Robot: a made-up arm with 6 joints. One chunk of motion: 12 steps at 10 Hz.
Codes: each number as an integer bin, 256 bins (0 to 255) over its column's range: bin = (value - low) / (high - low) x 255, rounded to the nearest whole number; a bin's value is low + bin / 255 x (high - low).
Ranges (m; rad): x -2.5..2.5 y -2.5..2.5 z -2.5..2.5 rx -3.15..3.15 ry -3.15..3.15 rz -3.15..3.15
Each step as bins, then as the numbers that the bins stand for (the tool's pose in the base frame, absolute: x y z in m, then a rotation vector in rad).
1 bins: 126 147 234 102 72 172
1 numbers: -0.0294 0.3824 2.0882 -0.6300 -1.3712 1.0994
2 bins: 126 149 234 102 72 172
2 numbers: -0.0294 0.4216 2.0882 -0.6300 -1.3712 1.0994
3 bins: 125 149 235 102 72 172
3 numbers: -0.0490 0.4216 2.1078 -0.6300 -1.3712 1.0994
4 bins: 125 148 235 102 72 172
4 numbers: -0.0490 0.4020 2.1078 -0.6300 -1.3712 1.0994
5 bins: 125 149 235 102 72 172
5 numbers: -0.0490 0.4216 2.1078 -0.6300 -1.3712 1.0994
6 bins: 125 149 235 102 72 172
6 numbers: -0.0490 0.4216 2.1078 -0.6300 -1.3712 1.0994
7 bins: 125 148 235 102 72 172
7 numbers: -0.0490 0.4020 2.1078 -0.6300 -1.3712 1.0994
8 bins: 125 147 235 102 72 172
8 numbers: -0.0490 0.3824 2.1078 -0.6300 -1.3712 1.0994
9 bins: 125 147 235 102 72 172
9 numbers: -0.0490 0.3824 2.1078 -0.6300 -1.3712 1.0994
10 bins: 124 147 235 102 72 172
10 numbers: -0.0686 0.3824 2.1078 -0.6300 -1.3712 1.0994
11 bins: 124 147 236 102 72 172
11 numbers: -0.0686 0.3824 2.1275 -0.6300 -1.3712 1.0994
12 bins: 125 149 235 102 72 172
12 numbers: -0.0490 0.4216 2.1078 -0.6300 -1.3712 1.0994
